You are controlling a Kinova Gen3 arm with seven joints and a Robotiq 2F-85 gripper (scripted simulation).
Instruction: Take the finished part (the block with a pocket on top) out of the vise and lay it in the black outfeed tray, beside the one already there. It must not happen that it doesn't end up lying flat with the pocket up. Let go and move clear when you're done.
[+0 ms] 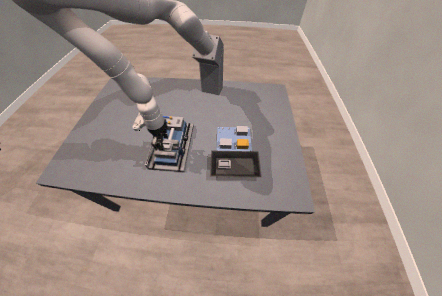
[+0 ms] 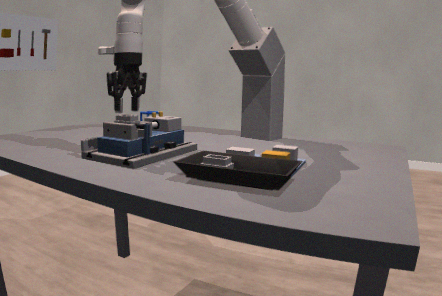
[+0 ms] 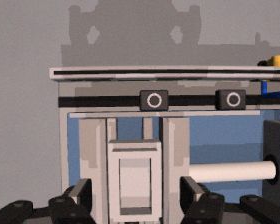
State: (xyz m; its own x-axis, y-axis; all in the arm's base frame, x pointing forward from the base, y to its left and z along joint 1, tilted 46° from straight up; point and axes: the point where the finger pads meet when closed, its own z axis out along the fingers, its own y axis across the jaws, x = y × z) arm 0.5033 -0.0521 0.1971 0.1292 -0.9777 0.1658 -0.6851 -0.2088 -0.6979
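My hand is 8 cm past the white screw rod, 6 cm above it and 1 cm to the left of it. Round my hand: blue pallet (30 cm to the left, 19 cm behind, 13 cm below); orange block (36 cm to the left, 16 cm behind, 11 cm below); vise (10 cm below, 7 cm behind, 1 cm to the right).
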